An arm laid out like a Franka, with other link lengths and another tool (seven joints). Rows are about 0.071 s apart.
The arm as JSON. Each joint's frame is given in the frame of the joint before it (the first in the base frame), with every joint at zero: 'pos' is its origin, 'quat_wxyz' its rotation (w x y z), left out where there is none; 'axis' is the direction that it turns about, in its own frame. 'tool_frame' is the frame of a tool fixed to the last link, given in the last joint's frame.
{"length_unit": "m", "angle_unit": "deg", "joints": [
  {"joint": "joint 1", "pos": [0.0, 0.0, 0.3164], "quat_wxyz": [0.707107, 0.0, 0.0, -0.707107], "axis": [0.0, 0.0, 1.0]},
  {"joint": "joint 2", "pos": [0.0, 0.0, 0.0], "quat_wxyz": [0.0, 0.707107, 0.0, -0.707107], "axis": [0.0, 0.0, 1.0]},
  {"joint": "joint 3", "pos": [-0.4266, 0.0, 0.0], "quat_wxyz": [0.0, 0.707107, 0.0, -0.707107], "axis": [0.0, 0.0, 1.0]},
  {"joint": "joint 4", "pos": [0.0, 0.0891, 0.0], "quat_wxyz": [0.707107, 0.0, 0.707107, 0.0], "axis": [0.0, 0.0, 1.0]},
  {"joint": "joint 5", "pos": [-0.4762, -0.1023, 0.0], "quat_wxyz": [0.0, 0.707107, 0.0, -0.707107], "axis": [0.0, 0.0, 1.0]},
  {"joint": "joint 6", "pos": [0.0, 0.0, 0.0], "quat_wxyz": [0.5, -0.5, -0.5, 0.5], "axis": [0.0, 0.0, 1.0]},
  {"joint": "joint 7", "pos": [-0.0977, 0.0, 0.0], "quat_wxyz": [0.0, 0.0, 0.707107, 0.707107], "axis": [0.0, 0.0, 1.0]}
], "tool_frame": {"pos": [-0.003, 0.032, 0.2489], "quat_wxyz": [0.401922, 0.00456, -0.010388, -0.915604]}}
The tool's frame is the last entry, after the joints.
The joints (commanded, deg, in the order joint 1, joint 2, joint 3, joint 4, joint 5, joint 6, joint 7), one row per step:
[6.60, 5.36, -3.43, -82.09, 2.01, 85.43, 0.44]
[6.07, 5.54, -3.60, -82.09, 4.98, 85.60, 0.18]
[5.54, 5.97, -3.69, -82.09, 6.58, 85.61, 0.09]
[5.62, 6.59, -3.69, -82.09, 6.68, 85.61, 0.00]
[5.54, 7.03, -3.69, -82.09, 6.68, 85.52, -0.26]
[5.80, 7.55, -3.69, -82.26, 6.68, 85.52, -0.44]
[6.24, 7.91, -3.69, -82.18, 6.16, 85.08, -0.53]
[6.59, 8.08, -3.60, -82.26, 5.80, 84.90, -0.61]
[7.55, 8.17, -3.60, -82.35, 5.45, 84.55, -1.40]
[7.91, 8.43, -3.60, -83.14, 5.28, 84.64, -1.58]
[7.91, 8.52, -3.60, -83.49, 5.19, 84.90, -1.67]
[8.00, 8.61, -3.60, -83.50, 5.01, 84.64, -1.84]
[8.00, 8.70, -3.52, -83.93, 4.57, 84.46, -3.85]
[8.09, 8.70, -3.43, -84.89, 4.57, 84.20, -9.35]
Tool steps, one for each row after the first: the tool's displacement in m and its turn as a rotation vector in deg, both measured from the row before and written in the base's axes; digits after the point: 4 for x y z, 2 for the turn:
[0.0014, 0.0051, -0.0028, 2.95, 0.14, -0.32]
[0.0022, 0.0000, -0.0053, 1.55, 0.47, -0.47]
[0.0030, 0.0017, -0.0075, 0.04, 0.61, 0.17]
[0.0018, -0.0008, -0.0054, -0.03, 0.50, 0.19]
[0.0019, 0.0034, -0.0079, -0.04, 0.67, 0.44]
[-0.0002, 0.0032, -0.0041, -0.56, 0.68, 0.57]
[-0.0004, 0.0037, -0.0030, -0.37, 0.40, 0.54]
[-0.0015, 0.0100, -0.0024, -0.30, 0.44, 1.78]
[-0.0009, 0.0035, -0.0105, -0.23, 0.93, 0.53]
[0.0006, -0.0004, -0.0041, -0.10, 0.17, 0.07]
[-0.0008, 0.0003, -0.0014, -0.19, 0.33, 0.29]
[-0.0006, -0.0012, -0.0054, -0.20, 0.54, 2.09]
[-0.0014, 0.0020, -0.0098, 0.78, 0.90, 5.61]

